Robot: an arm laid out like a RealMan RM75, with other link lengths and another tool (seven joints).
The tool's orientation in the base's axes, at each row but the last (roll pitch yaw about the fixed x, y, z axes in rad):
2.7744 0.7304 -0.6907
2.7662 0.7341 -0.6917
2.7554 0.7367 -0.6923
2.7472 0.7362 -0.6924
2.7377 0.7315 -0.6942
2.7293 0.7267 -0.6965
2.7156 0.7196 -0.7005
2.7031 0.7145 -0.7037
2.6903 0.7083 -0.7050
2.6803 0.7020 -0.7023
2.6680 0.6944 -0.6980
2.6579 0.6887 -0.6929
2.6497 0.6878 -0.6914
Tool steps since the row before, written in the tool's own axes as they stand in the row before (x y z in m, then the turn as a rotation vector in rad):
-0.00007 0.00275 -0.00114 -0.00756 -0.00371 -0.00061
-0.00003 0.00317 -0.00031 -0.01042 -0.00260 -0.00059
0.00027 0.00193 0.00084 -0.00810 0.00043 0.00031
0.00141 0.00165 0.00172 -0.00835 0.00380 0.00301
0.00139 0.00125 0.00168 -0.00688 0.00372 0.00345
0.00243 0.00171 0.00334 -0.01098 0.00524 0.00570
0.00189 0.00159 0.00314 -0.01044 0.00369 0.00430
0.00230 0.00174 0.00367 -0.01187 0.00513 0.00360
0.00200 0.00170 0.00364 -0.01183 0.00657 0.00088
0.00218 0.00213 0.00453 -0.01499 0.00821 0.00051
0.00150 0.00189 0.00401 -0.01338 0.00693 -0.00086
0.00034 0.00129 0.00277 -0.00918 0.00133 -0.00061
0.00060 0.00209 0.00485 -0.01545 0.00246 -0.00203
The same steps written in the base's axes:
-0.00036 -0.00250 0.00157 -0.00239 0.00675 0.00448
-0.00108 -0.00279 0.00110 -0.00449 0.00714 0.00668
-0.00122 -0.00173 -0.00022 -0.00501 0.00349 0.00535
-0.00108 -0.00194 -0.00165 -0.00842 0.00092 0.00463
-0.00090 -0.00160 -0.00171 -0.00787 0.00034 0.00332
-0.00168 -0.00238 -0.00339 -0.01243 0.00116 0.00496
-0.00179 -0.00208 -0.00290 -0.01052 0.00215 0.00508
-0.00199 -0.00242 -0.00346 -0.01137 0.00155 0.00696
-0.00212 -0.00229 -0.00323 -0.00990 0.00015 0.00927
-0.00280 -0.00277 -0.00378 -0.01206 0.00027 0.01212
-0.00270 -0.00232 -0.00304 -0.00966 0.00057 0.01158
-0.00226 -0.00129 -0.00165 -0.00546 0.00337 0.00673
-0.00389 -0.00215 -0.00292 -0.00852 0.00549 0.01209

